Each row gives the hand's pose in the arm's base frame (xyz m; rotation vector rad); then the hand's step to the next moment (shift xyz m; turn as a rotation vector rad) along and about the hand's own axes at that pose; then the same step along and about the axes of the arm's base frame.
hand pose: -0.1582 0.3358 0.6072 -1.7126 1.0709 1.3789
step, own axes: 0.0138 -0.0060 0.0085 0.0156 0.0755 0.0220
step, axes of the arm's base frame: 0.0032 0.0076 -0.0152 -0.0758 -0.0157 -0.0207
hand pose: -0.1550 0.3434 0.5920 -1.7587 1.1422 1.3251
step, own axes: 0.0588 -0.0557 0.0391 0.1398 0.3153 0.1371
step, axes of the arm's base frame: 0.0418 0.0420 -0.0676 -0.3263 -0.0451 -0.1709
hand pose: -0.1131 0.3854 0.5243 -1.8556 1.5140 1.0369
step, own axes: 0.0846 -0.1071 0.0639 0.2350 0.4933 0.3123
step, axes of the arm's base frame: 0.0957 0.0277 -0.1130 -0.5320 -0.0025 -0.3363
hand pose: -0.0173 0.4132 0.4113 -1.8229 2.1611 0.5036
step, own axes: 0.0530 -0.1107 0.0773 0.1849 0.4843 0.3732
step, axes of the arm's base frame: 0.0985 -0.0305 -0.1020 -0.5156 0.0669 -0.3711
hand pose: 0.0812 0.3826 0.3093 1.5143 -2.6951 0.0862
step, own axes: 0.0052 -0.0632 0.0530 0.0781 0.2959 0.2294
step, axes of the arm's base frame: 0.0505 -0.0411 -0.0509 -0.2969 0.0705 -0.2306
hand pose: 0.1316 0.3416 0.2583 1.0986 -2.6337 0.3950
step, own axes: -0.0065 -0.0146 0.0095 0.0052 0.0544 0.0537
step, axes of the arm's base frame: 0.0137 -0.0089 -0.0089 -0.0499 0.0149 -0.0562
